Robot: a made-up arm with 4 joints.
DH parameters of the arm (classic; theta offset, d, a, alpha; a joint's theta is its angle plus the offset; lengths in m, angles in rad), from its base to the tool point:
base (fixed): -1.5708 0.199 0 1.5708
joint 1: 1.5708 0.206 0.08 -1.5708
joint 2: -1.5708 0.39 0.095 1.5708
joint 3: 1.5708 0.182 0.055 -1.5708
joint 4: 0 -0.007 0.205 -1.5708
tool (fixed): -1.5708 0.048 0 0
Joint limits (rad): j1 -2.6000..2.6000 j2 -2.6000..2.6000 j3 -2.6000..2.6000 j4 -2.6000..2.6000
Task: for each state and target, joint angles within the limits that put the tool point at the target. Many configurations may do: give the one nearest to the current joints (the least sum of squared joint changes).
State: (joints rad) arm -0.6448 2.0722 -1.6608 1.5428
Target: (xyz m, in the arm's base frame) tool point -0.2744 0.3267 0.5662
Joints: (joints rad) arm -0.5958 2.1175 -2.3589 2.4033
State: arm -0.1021 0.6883 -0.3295 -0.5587
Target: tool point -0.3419 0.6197 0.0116
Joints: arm 0.0616 0.4242 0.2939 -0.6327
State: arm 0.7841 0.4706 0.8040 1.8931
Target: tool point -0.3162 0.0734 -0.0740
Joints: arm 1.3131 -0.2201 0.2071 2.2500
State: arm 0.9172 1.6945 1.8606 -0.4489
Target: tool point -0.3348 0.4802 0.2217
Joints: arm -0.1633 1.6482 1.2489 0.0792
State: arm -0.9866 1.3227 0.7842 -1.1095
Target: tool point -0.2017 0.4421 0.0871
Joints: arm -0.2771 0.5010 1.5804 -0.6537
